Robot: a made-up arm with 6 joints. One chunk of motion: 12 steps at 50 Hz.
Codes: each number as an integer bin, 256 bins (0 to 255) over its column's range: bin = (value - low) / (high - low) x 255, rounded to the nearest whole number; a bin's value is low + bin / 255 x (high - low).
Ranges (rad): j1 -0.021..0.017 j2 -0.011..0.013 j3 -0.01..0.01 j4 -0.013..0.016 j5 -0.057..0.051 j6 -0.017..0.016
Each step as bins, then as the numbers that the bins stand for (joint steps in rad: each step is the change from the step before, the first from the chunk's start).
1 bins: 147 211 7 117 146 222
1 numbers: 0.00091 0.00886 -0.00945 0.00031 0.00484 0.01173
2 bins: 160 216 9 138 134 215
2 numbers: 0.00284 0.00933 -0.00929 0.00269 -0.00025 0.01082
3 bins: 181 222 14 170 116 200
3 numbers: 0.00597 0.00989 -0.00890 0.00633 -0.00787 0.00888
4 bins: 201 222 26 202 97 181
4 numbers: 0.00895 0.00989 -0.00796 0.00997 -0.01592 0.00642
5 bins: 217 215 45 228 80 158
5 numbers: 0.01134 0.00924 -0.00647 0.01293 -0.02312 0.00345
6 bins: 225 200 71 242 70 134
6 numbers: 0.01253 0.00782 -0.00443 0.01452 -0.02735 0.00034
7 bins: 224 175 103 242 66 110
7 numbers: 0.01238 0.00547 -0.00192 0.01452 -0.02905 -0.00276
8 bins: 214 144 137 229 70 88
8 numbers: 0.01089 0.00255 0.00075 0.01304 -0.02735 -0.00561
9 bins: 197 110 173 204 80 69
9 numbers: 0.00836 -0.00065 0.00357 0.01020 -0.02312 -0.00807
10 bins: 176 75 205 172 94 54
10 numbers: 0.00523 -0.00394 0.00608 0.00656 -0.01719 -0.01001
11 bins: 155 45 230 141 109 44
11 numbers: 0.00210 -0.00676 0.00804 0.00304 -0.01084 -0.01131
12 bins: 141 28 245 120 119 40
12 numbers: 0.00001 -0.00836 0.00922 0.00065 -0.00660 -0.01182
